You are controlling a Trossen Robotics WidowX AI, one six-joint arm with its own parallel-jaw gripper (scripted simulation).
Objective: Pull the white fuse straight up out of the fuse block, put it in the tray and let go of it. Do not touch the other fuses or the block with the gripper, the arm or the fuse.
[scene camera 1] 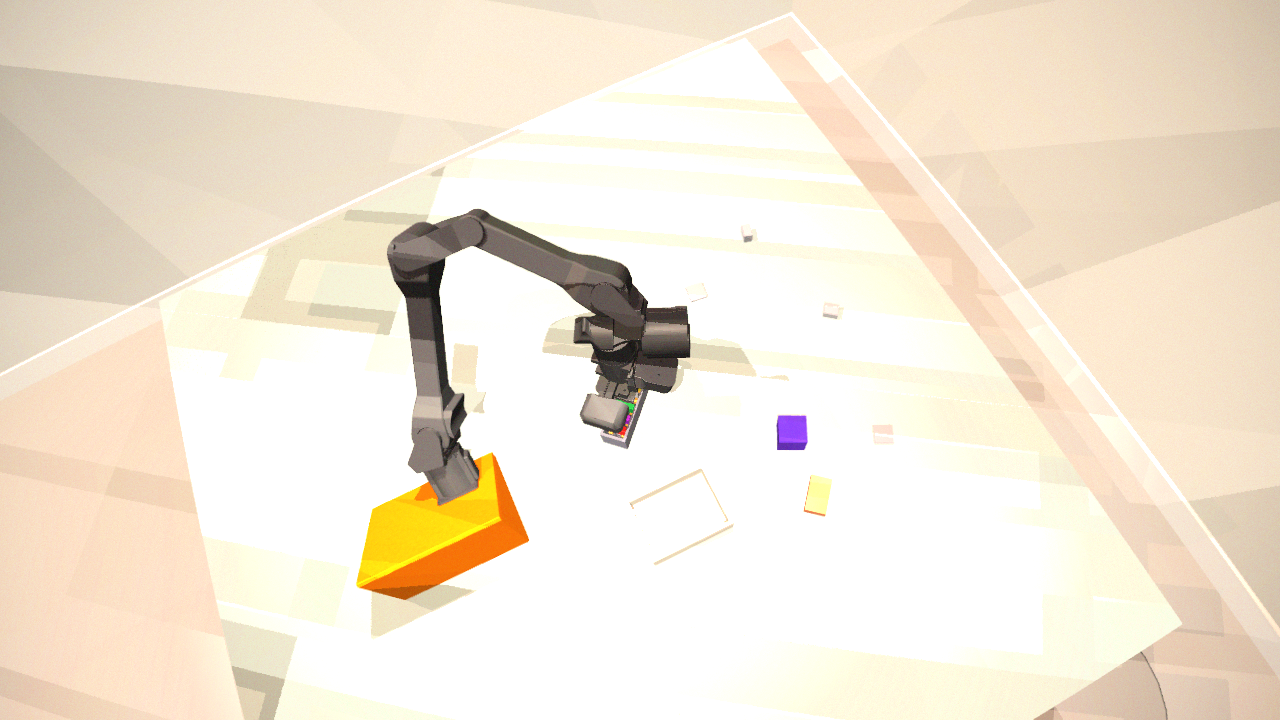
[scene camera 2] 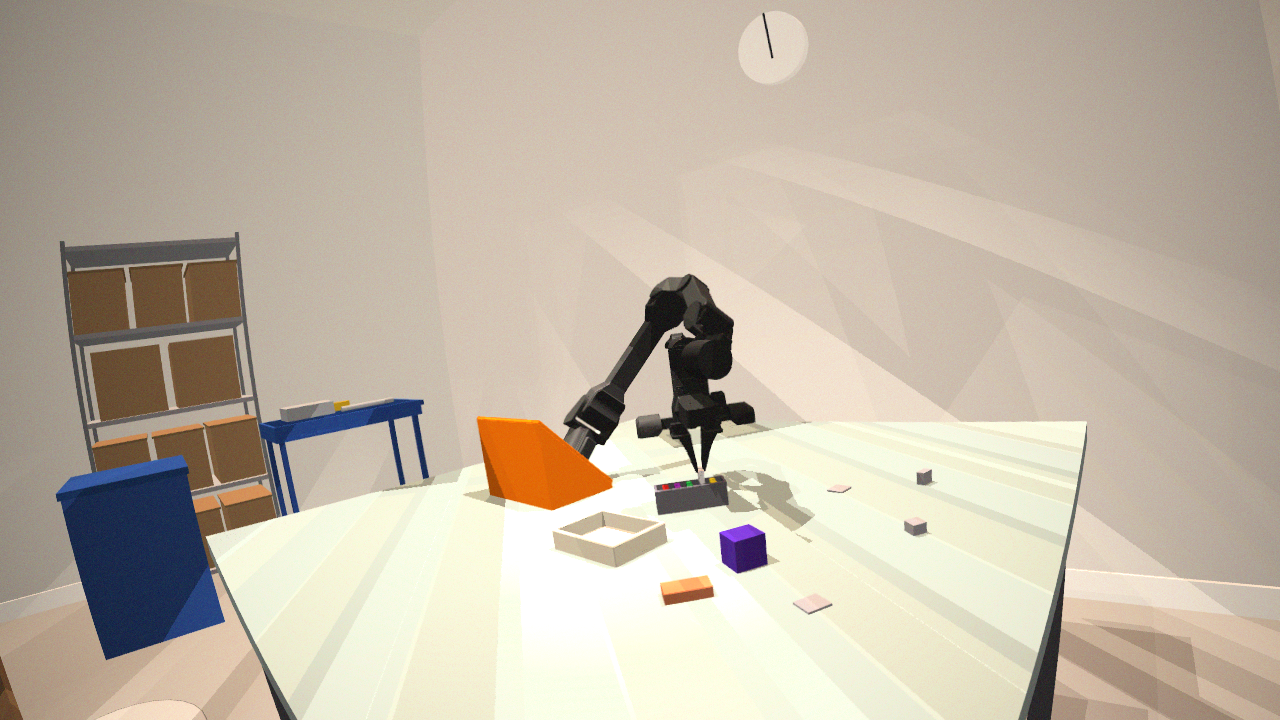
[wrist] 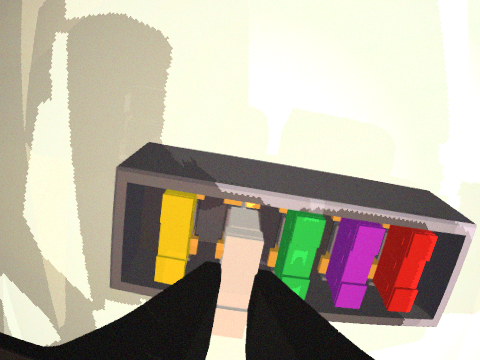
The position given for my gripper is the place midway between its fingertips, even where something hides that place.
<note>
My gripper (scene camera 2: 700, 471) carries a white fuse (wrist: 243, 241). I also see a green fuse (wrist: 302, 231), a yellow fuse (wrist: 176, 216), a purple cube (scene camera 2: 743, 548), an orange flat block (scene camera 2: 673, 592), a pale tray (scene camera 2: 610, 538), a red fuse (wrist: 405, 250) and a purple fuse (wrist: 357, 242).
The purple cube shows as well in scene camera 1 (scene camera 1: 791, 431). The orange flat block shows as well in scene camera 1 (scene camera 1: 818, 492). My gripper is seen too in scene camera 1 (scene camera 1: 627, 388) and in the wrist view (wrist: 235, 282). The wrist view misses the purple cube: it is out of frame. The wrist view does not show the orange flat block: it is out of frame.
</note>
